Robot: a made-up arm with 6 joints. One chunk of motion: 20 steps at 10 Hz.
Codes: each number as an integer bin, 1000 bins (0 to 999) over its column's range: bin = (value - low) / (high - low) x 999, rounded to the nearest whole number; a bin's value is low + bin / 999 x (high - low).
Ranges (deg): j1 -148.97..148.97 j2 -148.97..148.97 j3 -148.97..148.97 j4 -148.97..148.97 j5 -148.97..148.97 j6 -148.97..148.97
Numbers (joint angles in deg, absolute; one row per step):
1: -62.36 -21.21 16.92 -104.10 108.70 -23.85
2: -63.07 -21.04 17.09 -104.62 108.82 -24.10
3: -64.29 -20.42 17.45 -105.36 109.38 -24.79
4: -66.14 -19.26 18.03 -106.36 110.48 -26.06
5: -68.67 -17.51 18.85 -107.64 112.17 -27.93
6: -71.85 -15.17 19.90 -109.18 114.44 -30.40
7: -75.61 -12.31 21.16 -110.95 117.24 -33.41
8: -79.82 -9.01 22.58 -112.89 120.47 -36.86
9: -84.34 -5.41 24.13 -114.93 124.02 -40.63
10: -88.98 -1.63 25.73 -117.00 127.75 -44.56
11: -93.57 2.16 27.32 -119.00 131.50 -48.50
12: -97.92 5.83 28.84 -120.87 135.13 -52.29
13: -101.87 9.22 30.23 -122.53 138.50 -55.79
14: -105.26 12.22 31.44 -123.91 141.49 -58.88
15: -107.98 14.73 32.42 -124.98 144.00 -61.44
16: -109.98 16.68 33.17 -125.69 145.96 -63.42
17: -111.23 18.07 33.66 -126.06 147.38 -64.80
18: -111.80 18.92 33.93 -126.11 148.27 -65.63
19: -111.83 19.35 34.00 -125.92 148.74 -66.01
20: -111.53 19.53 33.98 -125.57 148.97 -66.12
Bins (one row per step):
1: 290 428 556 150 864 420
2: 288 429 557 149 864 419
3: 284 431 558 146 866 416
4: 278 435 560 143 870 412
5: 269 441 563 139 876 406
6: 259 449 566 133 883 398
7: 246 458 570 127 893 387
8: 232 469 575 121 903 376
9: 217 481 580 114 915 363
10: 201 494 586 107 928 350
11: 186 507 591 100 940 337
12: 171 519 596 94 953 324
13: 158 530 601 89 964 312
14: 147 540 605 84 974 302
15: 137 549 608 80 982 293
16: 131 555 611 78 989 287
17: 127 560 612 77 994 282
18: 125 563 613 77 997 279
19: 125 564 614 77 998 278
20: 126 565 613 78 999 278

